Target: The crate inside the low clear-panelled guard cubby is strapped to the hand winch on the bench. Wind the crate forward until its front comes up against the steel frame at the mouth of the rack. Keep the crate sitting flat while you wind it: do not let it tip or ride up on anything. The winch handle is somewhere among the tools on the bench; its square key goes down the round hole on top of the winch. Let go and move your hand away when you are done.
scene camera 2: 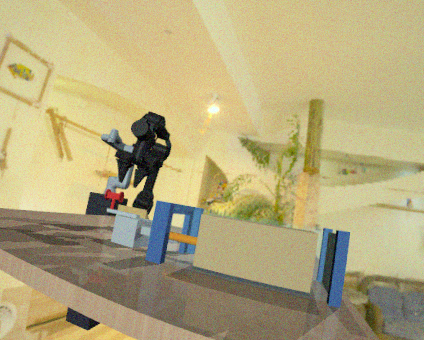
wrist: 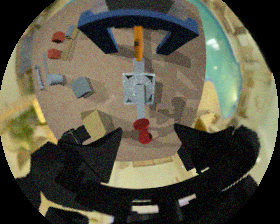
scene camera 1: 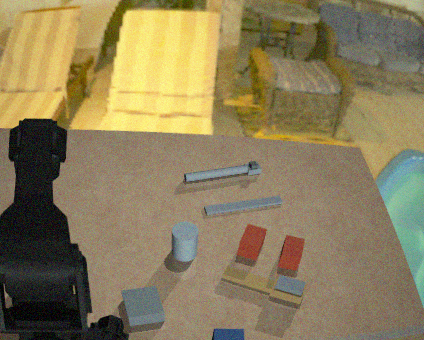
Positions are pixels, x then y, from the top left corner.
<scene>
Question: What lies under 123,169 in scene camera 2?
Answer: The gripper.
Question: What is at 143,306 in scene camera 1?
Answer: A grey cube.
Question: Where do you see a winch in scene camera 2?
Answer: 127,231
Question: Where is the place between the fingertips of the gripper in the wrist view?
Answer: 149,128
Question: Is the gripper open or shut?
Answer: Open.
</scene>
